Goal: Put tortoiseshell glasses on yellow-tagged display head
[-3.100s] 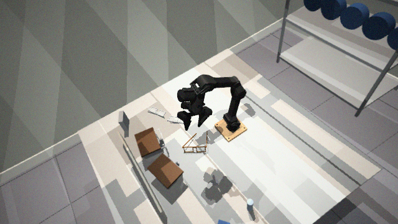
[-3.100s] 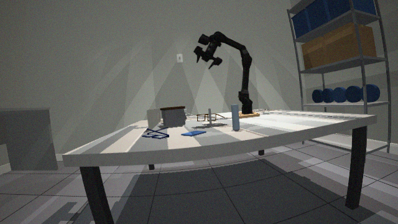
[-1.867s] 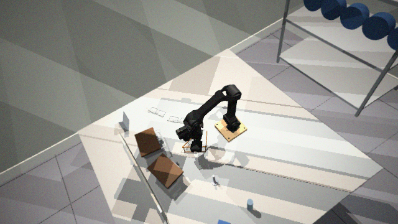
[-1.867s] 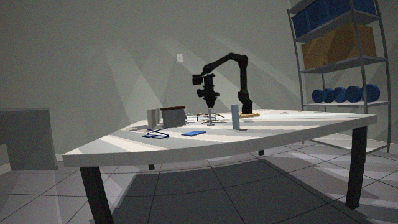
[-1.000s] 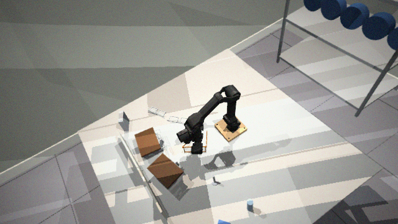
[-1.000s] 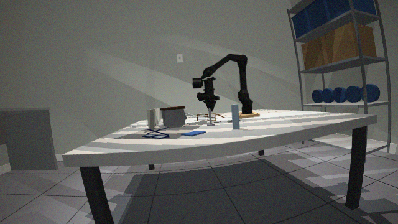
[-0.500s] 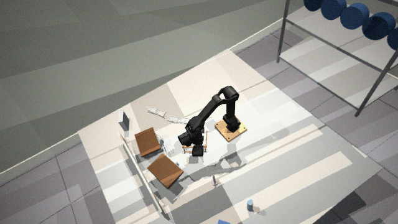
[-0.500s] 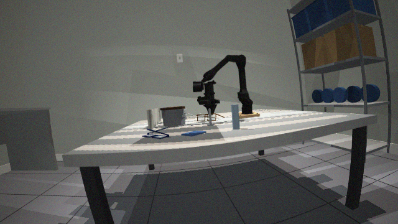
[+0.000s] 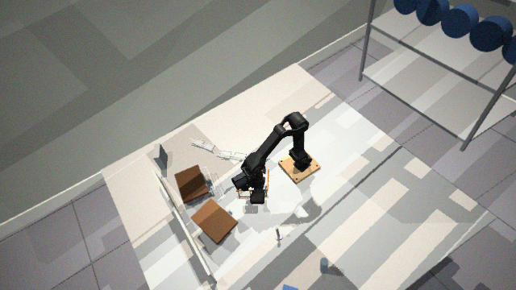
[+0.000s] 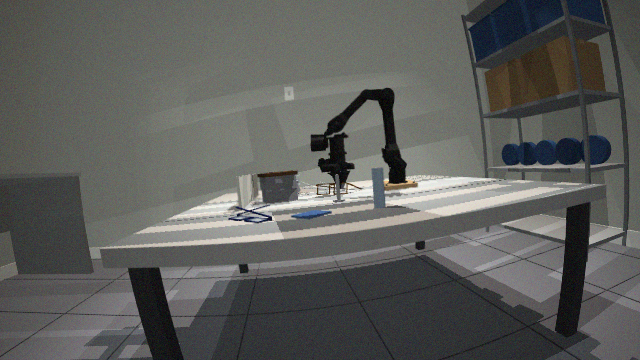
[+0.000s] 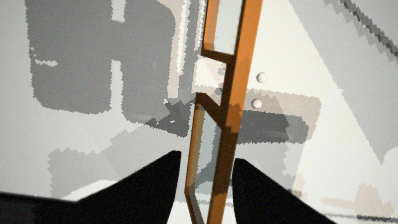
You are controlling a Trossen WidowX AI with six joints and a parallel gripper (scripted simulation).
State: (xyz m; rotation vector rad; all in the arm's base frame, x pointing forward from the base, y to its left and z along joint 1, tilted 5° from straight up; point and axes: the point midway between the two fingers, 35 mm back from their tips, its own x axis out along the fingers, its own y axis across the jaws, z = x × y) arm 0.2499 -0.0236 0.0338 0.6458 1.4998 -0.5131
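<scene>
The thin grey post is 7 cm ahead of my gripper tip and 20 cm to the left of it. From my gripper tip the other things lie so: grey panel 25 cm ahead, 51 cm to the right, 4 cm above; then pale blue cylinder 3 cm ahead, 43 cm to the left, 3 cm above; then flat blue card 20 cm ahead, 41 cm to the left, 2 cm below.
</scene>
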